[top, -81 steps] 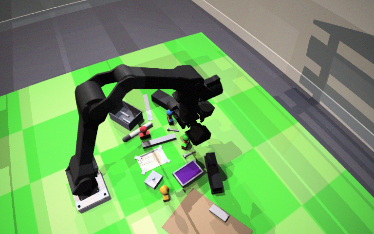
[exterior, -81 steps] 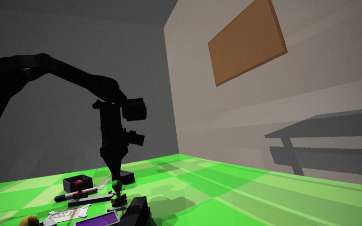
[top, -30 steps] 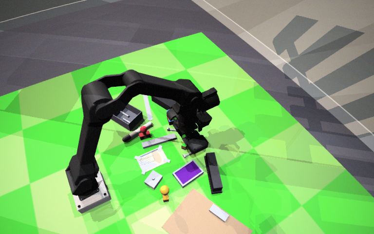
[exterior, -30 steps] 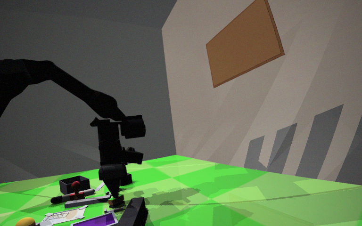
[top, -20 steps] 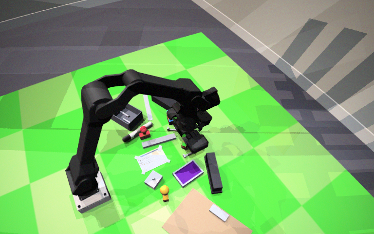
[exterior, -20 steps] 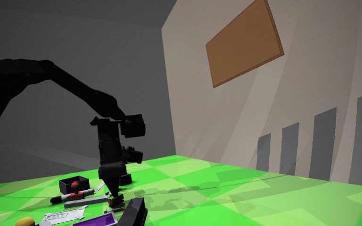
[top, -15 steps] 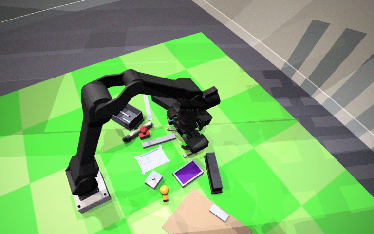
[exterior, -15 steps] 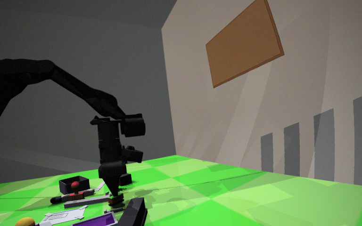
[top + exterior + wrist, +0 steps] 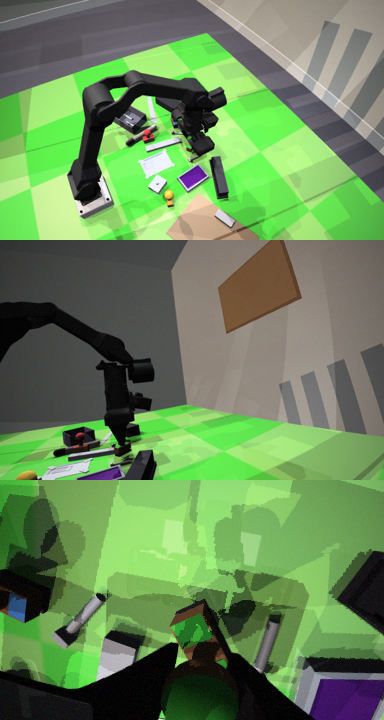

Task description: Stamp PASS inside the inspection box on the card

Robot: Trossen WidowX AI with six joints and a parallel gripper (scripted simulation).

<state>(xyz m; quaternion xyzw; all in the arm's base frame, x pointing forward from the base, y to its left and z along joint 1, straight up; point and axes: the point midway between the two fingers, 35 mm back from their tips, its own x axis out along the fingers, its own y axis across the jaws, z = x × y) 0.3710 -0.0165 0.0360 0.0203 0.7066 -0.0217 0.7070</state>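
My gripper tip is 10 cm to the left of the purple ink pad, 6 cm past it and 3 cm above it. The rest, counted from my gripper tip: green-knobbed PASS stamp: right at my gripper tip; then grey bar: 8 cm behind, 7 cm to the left, 3 cm below; then blue stamp: 13 cm to the left, 2 cm below, 1 cm ahead.
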